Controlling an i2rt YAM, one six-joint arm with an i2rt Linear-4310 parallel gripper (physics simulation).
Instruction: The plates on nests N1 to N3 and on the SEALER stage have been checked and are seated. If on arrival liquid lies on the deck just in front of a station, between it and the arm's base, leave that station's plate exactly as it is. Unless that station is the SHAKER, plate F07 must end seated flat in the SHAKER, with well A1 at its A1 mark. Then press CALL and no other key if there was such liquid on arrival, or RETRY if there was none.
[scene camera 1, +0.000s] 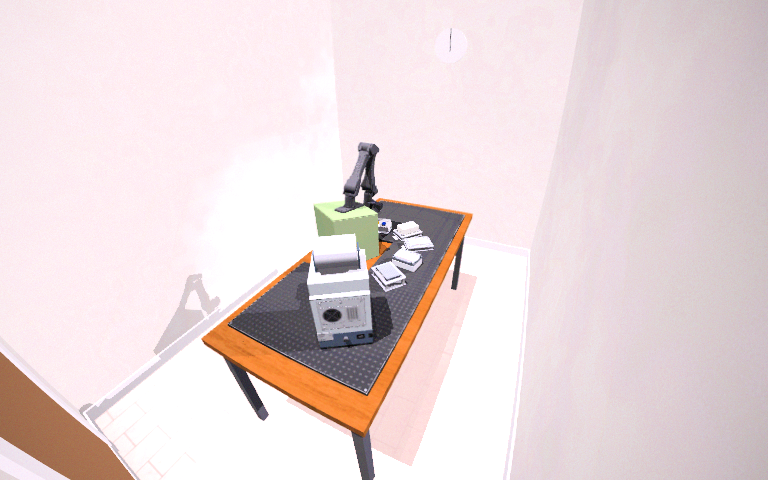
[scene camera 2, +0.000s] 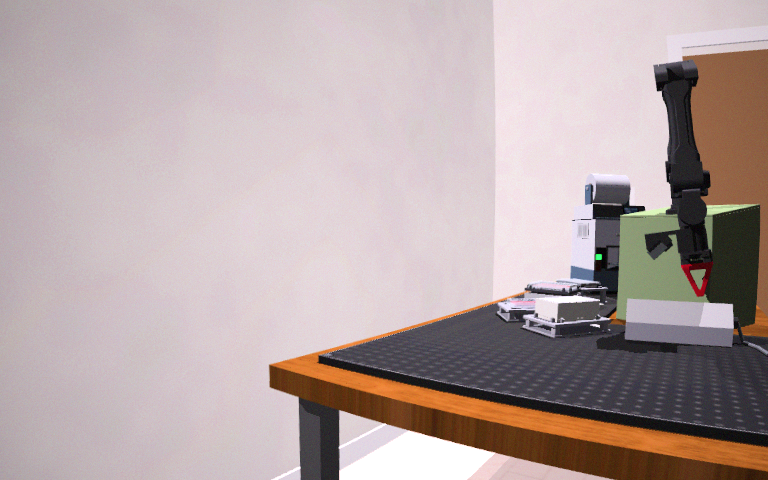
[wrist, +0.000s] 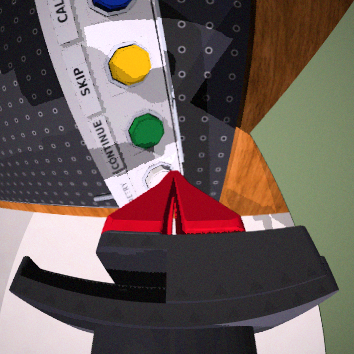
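Pixels of known places: gripper, between the fingertips: (scene camera 2: 700, 296) (wrist: 173, 177); arm's base, origin of its link: (scene camera 1: 349, 208).
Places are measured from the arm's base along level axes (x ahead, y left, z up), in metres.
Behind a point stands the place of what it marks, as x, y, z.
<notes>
My gripper (scene camera 2: 701, 294) @[-0.077, 0.251, -0.198] (wrist: 173, 177) @[-0.077, 0.251, -0.198] is shut and empty, its red fingertips pointing down close above the RETRY end of the key box (scene camera 1: 384, 226) @[0.050, 0.291, -0.223] (scene camera 2: 679, 325) @[-0.048, 0.344, -0.250] (wrist: 104, 37) @[0.011, 0.301, -0.221]. In the wrist view the white RETRY key (wrist: 157, 177) @[-0.098, 0.263, -0.217] is partly hidden behind the fingertips; contact cannot be told. The green CONTINUE key (wrist: 146, 130) @[-0.053, 0.273, -0.218], yellow SKIP key (wrist: 130, 64) @[-0.007, 0.284, -0.218] and blue CALL key (wrist: 112, 4) @[0.031, 0.296, -0.217] lie in a row beyond. Several low stations with plates stand in an arc, including one with a pale block (scene camera 1: 407, 227) @[0.213, 0.322, -0.217] (scene camera 2: 566, 309) @[0.184, 0.402, -0.232]. Their labels, F07 and any liquid cannot be made out.
The green pedestal (scene camera 1: 362, 234) @[0.126, -0.054, -0.116] (scene camera 2: 651, 271) @[0.068, 0.087, -0.161] (wrist: 320, 125) @[-0.025, 0.126, -0.224] carries the arm beside the key box. A tall white-and-blue machine (scene camera 1: 339, 288) @[0.434, -0.595, 0.009] (scene camera 2: 583, 249) @[0.439, -0.437, -0.129] with a roll on top stands on the dark perforated deck (scene camera 1: 271, 305) @[-0.026, -0.626, -0.286] (scene camera 2: 453, 362) @[0.248, 0.741, -0.288]. A cable (scene camera 2: 756, 346) @[-0.201, 0.310, -0.282] runs from the key box.
</notes>
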